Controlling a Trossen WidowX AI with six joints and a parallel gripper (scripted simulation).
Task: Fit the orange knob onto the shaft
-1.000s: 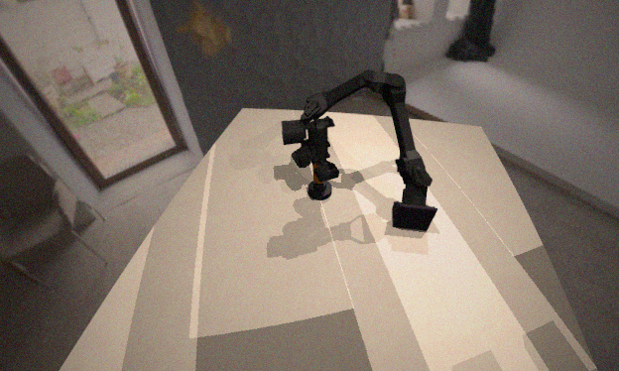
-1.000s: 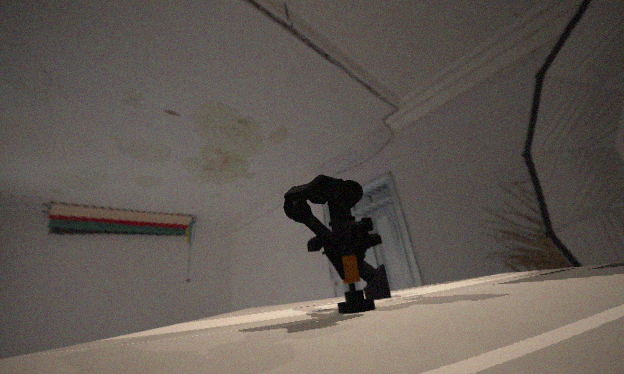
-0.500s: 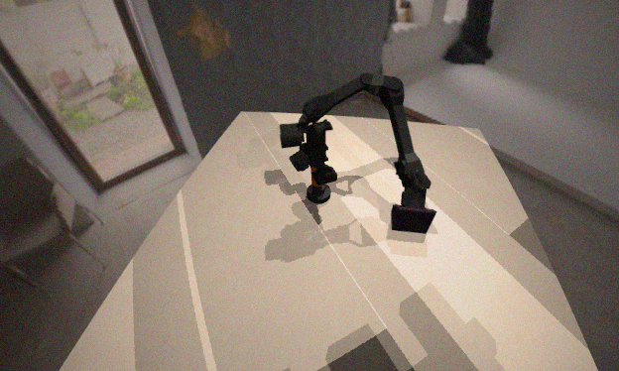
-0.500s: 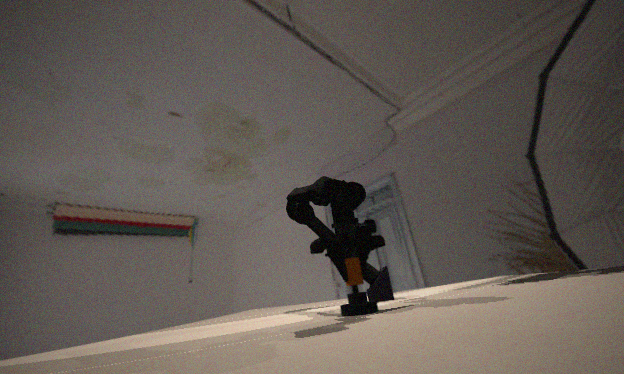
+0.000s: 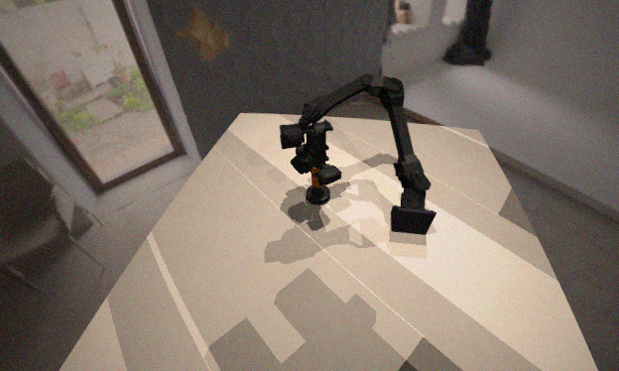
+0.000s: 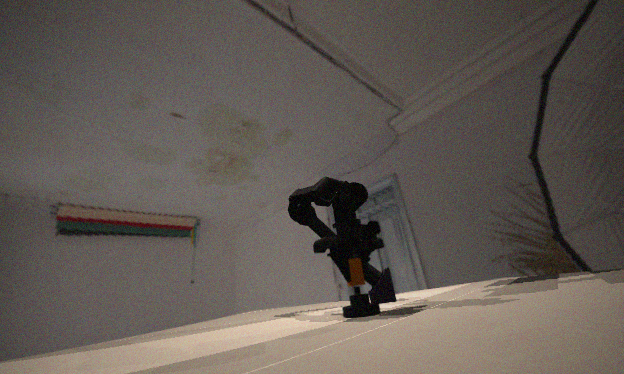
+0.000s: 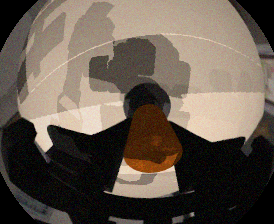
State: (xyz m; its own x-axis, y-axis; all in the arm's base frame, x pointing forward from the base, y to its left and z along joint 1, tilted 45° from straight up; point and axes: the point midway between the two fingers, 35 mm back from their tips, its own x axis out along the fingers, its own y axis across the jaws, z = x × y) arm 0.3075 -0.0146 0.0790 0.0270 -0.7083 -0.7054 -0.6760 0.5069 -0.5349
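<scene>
Now: gripper tip 2 cm below the orange knob. Also, from my gripper tip: round dark pedestal 4 cm below.
</scene>
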